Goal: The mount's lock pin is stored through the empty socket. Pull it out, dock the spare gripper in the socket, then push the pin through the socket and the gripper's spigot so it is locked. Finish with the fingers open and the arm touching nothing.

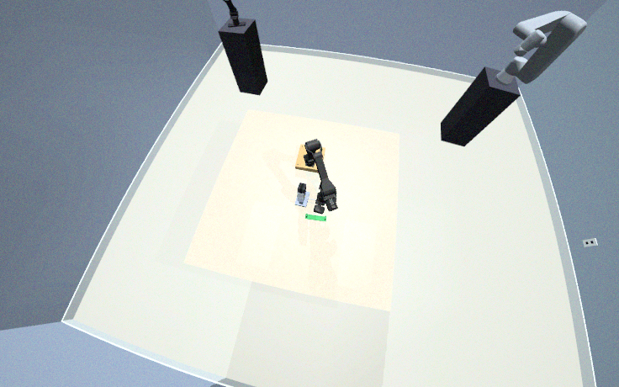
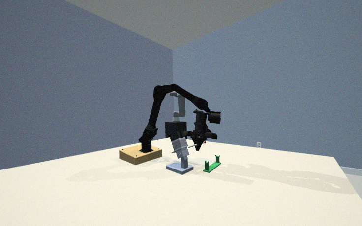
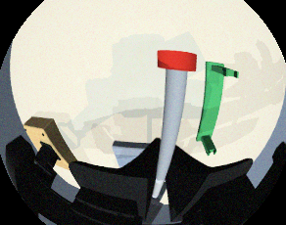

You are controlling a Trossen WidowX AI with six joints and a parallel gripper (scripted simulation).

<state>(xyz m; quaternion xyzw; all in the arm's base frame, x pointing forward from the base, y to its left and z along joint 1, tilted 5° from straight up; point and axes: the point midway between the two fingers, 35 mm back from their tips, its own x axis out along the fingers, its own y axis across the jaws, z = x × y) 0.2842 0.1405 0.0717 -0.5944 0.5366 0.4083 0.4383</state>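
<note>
My gripper tip is 110 mm to the left of the grey mount, 20 mm above it and 10 mm past it. Also, from my gripper tip: green cradle: 80 mm ahead, 40 mm below, 10 mm to the left; then spare gripper: 110 mm to the right, 60 mm above, 20 mm behind.
</note>
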